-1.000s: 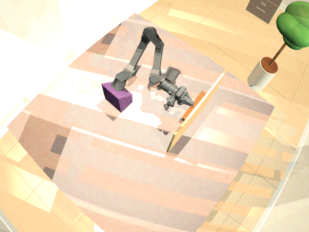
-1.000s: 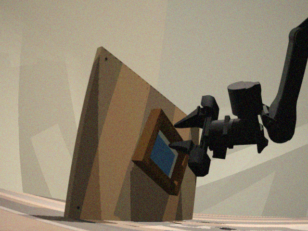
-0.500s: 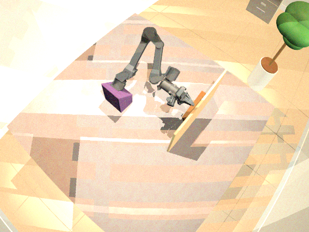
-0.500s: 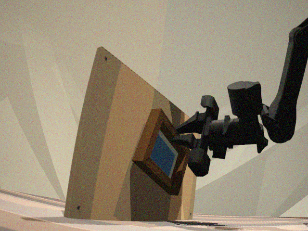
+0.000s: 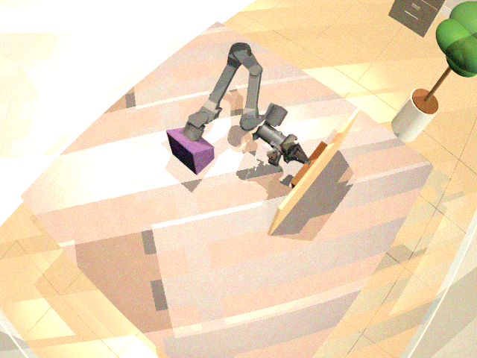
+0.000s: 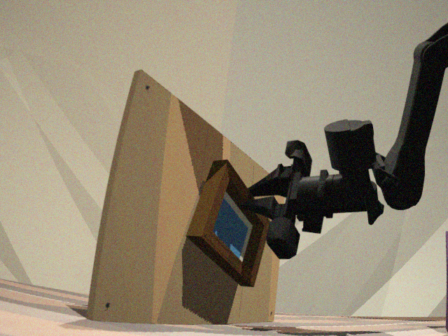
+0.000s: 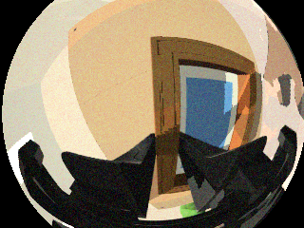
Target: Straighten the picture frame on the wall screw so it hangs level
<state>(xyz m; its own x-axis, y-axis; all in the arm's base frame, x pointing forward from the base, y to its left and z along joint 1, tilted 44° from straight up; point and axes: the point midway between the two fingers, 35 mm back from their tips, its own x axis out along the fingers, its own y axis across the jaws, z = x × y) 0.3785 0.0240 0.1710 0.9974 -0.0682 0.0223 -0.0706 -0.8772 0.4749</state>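
My gripper tip is now 50 mm above the picture frame, 20 mm to the right of it and 10 mm short of it. From my gripper tip the other things lie so: wall panel: 60 mm below, 20 mm ahead, 10 mm to the left.
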